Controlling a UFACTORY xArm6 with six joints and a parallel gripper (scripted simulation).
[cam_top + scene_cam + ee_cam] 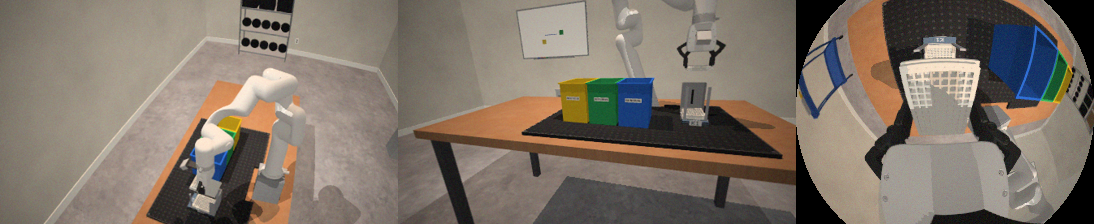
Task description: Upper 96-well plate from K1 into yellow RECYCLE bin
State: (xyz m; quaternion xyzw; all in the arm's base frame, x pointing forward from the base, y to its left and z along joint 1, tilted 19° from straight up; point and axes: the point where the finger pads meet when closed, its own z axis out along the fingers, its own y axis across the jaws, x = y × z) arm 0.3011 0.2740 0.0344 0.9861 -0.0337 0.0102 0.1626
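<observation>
The yellow bin lies 500 mm to the right of my hand, 140 mm below it and 40 mm ahead of it. The rest, counted from my hand: white 96-well plate (10 mm below); then blue bin (240 mm to the right, 140 mm below, 60 mm ahead); then green bin (370 mm to the right, 140 mm below, 50 mm ahead).
</observation>
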